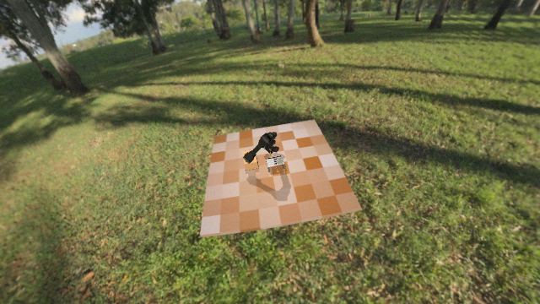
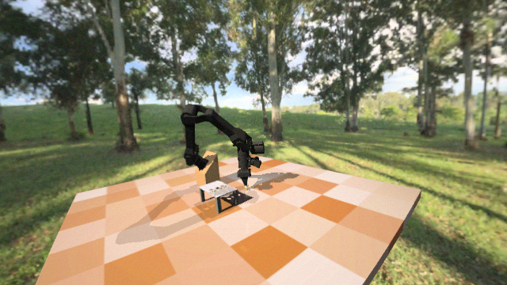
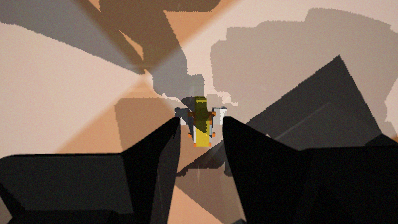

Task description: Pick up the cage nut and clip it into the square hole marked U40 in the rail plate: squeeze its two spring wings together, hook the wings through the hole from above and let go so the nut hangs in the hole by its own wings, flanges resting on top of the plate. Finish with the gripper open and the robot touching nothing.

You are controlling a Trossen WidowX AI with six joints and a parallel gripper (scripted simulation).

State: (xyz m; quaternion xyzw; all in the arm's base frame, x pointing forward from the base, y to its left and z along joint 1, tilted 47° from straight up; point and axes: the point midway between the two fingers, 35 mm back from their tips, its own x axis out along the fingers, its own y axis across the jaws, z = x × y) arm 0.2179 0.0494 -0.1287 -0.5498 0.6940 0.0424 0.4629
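Right now my gripper tip is 10 mm above the cage nut.
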